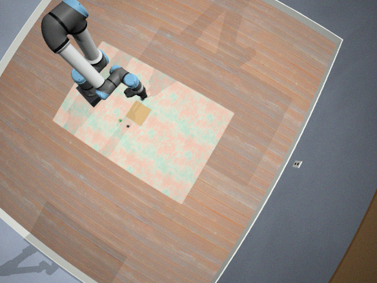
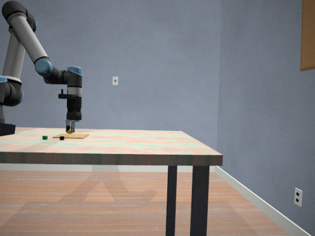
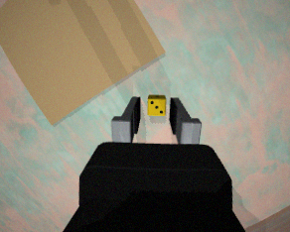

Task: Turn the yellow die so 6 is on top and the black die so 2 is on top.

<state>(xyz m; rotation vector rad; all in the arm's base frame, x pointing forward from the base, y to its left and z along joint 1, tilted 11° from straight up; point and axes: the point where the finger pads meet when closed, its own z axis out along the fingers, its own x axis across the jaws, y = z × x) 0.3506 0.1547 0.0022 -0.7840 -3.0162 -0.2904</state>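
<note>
Now: hand 2 cm above the yellow die. Round my hand: black die 4 cm ahead, 23 cm to the right, 2 cm below; tan mat 4 cm ahead, 11 cm to the right, 2 cm below; green die 4 cm behind, 23 cm to the right, 2 cm below.
</note>
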